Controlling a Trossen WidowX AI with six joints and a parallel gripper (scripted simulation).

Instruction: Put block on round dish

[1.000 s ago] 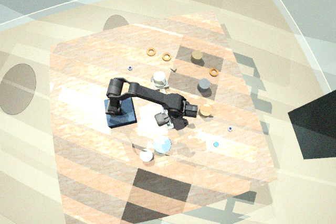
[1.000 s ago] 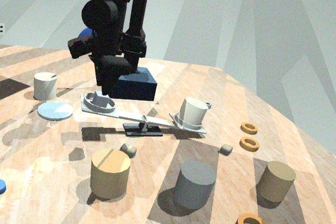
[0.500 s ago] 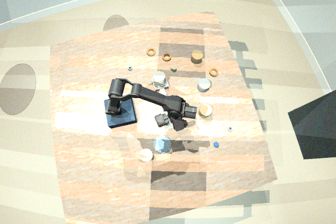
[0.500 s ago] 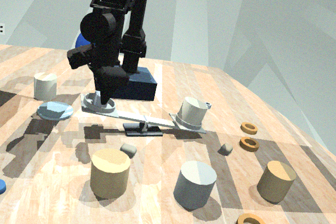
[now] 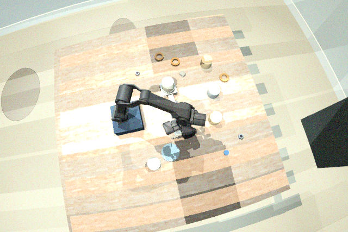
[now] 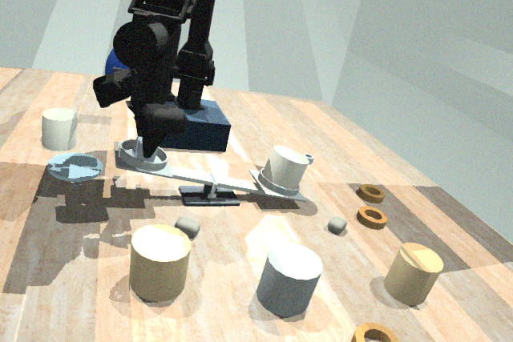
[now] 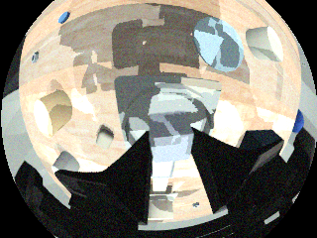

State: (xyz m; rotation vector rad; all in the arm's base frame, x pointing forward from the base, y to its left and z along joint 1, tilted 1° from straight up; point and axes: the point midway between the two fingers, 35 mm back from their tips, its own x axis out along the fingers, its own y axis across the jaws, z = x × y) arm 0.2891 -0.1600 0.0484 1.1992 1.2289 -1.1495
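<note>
The light blue round dish lies 110 mm to the right of my gripper tip, 100 mm behind it and 80 mm below it. Round my gripper tip: grey cylinder: 250 mm ahead, 150 mm to the left, 40 mm below; then blue disc: 220 mm to the right, 190 mm ahead, 80 mm below; then small pale block: right at my gripper tip.
</note>
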